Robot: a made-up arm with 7 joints. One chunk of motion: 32 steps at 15 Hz.
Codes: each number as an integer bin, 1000 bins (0 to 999) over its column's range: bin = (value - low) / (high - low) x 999, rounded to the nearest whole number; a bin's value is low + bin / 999 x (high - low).
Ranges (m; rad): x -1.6..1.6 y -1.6..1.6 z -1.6..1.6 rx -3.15..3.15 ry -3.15..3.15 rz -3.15..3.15
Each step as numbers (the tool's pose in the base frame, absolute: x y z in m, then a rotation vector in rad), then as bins.
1 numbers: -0.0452 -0.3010 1.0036 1.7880 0.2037 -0.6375
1 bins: 485 406 813 783 532 398
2 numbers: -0.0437 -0.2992 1.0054 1.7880 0.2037 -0.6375
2 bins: 486 406 813 783 532 398
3 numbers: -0.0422 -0.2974 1.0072 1.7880 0.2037 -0.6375
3 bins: 486 407 814 783 532 398
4 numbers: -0.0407 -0.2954 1.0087 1.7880 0.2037 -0.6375
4 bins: 487 407 814 783 532 398
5 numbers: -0.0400 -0.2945 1.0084 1.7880 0.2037 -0.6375
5 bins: 487 408 814 783 532 398
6 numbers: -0.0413 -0.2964 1.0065 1.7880 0.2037 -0.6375
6 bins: 487 407 814 783 532 398
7 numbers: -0.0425 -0.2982 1.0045 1.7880 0.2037 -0.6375
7 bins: 486 406 813 783 532 398
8 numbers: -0.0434 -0.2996 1.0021 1.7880 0.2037 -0.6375
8 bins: 486 406 812 783 532 398
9 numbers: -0.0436 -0.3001 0.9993 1.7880 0.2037 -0.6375
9 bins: 486 406 811 783 532 398
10 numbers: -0.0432 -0.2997 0.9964 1.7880 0.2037 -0.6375
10 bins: 486 406 811 783 532 398
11 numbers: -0.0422 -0.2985 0.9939 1.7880 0.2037 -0.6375
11 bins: 486 406 810 783 532 398
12 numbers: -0.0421 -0.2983 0.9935 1.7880 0.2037 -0.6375
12 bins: 486 406 810 783 532 398
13 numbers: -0.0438 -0.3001 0.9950 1.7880 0.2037 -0.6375
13 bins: 486 406 810 783 532 398
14 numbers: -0.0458 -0.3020 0.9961 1.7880 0.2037 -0.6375
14 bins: 485 405 810 783 532 398
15 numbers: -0.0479 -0.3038 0.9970 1.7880 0.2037 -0.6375
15 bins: 485 405 811 783 532 398
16 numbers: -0.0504 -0.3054 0.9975 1.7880 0.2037 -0.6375
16 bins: 484 404 811 783 532 398
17 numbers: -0.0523 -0.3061 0.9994 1.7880 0.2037 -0.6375
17 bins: 483 404 812 783 532 398
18 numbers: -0.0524 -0.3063 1.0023 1.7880 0.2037 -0.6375
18 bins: 483 404 812 783 532 398
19 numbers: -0.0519 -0.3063 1.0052 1.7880 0.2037 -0.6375
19 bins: 483 404 813 783 532 398
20 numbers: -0.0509 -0.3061 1.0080 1.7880 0.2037 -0.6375
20 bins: 484 404 814 783 532 398
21 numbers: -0.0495 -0.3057 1.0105 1.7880 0.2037 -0.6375
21 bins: 484 404 815 783 532 398
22 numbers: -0.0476 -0.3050 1.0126 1.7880 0.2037 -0.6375
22 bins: 485 404 816 783 532 398
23 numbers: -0.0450 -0.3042 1.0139 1.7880 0.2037 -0.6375
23 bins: 485 405 816 783 532 398
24 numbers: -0.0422 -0.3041 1.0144 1.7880 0.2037 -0.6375
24 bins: 486 405 816 783 532 398
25 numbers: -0.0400 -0.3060 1.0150 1.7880 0.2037 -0.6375
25 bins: 487 404 816 783 532 398
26 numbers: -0.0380 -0.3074 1.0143 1.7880 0.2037 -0.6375
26 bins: 488 404 816 783 532 398
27 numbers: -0.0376 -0.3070 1.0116 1.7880 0.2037 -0.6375
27 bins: 488 404 815 783 532 398
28 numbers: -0.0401 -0.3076 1.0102 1.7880 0.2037 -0.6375
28 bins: 487 403 815 783 532 398
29 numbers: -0.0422 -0.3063 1.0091 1.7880 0.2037 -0.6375
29 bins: 486 404 815 783 532 398
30 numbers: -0.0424 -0.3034 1.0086 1.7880 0.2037 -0.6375
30 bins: 486 405 814 783 532 398
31 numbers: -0.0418 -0.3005 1.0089 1.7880 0.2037 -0.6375
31 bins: 486 406 814 783 532 398
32 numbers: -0.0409 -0.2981 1.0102 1.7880 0.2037 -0.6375
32 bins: 487 406 815 783 532 398
